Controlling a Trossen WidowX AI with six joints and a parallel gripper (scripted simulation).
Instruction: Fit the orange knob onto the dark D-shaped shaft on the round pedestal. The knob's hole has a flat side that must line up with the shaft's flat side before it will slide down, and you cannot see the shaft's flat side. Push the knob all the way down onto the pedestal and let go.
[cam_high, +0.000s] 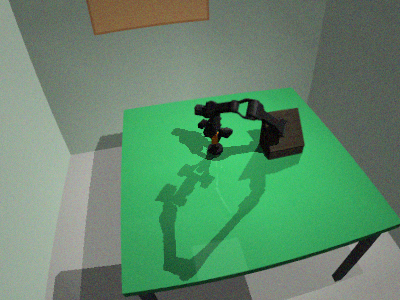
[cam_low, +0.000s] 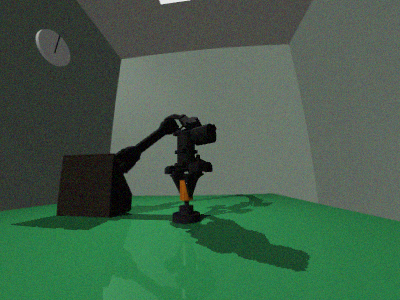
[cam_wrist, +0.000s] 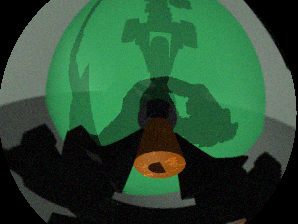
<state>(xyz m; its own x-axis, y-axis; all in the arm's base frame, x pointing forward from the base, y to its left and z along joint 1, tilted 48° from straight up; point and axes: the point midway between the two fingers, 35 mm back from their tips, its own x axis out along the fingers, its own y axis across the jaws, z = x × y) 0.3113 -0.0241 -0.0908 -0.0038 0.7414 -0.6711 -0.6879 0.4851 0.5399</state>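
Now: the orange knob 20 mm above my gripper tip. Round my gripper tip: dark round pedestal 40 mm below.
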